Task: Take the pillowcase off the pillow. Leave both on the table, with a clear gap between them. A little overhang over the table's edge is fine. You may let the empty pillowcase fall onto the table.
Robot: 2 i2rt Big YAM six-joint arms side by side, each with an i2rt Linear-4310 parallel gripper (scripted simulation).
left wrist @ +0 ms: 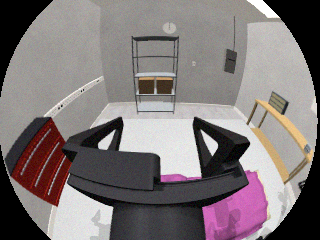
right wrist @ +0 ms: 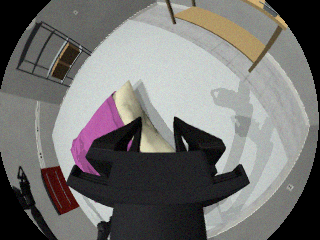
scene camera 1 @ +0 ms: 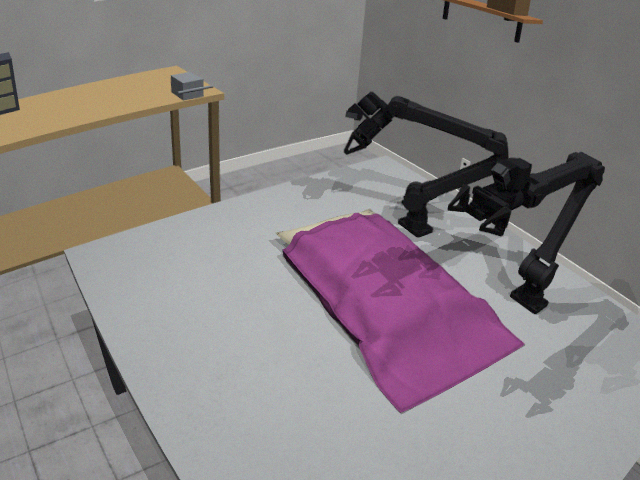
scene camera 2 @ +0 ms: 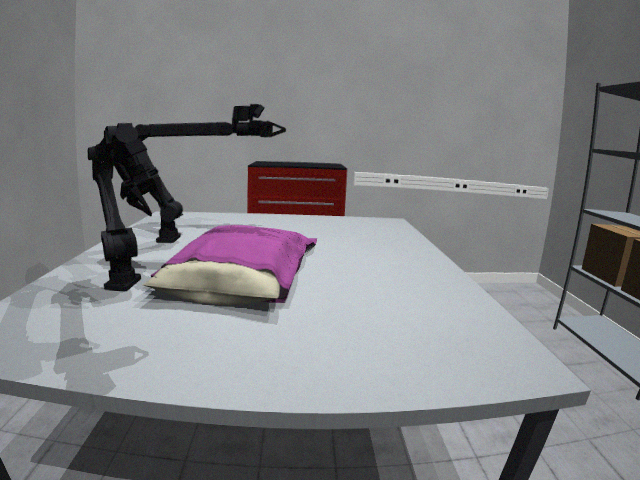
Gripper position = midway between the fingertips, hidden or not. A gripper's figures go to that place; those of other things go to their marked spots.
Scene:
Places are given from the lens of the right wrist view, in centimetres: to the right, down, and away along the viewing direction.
right gripper [right wrist: 157, 120]: 0, 0, 13
magenta pillowcase [right wrist: 106, 119]: -20, -1, 37
cream pillow [right wrist: 129, 108]: -11, -5, 38

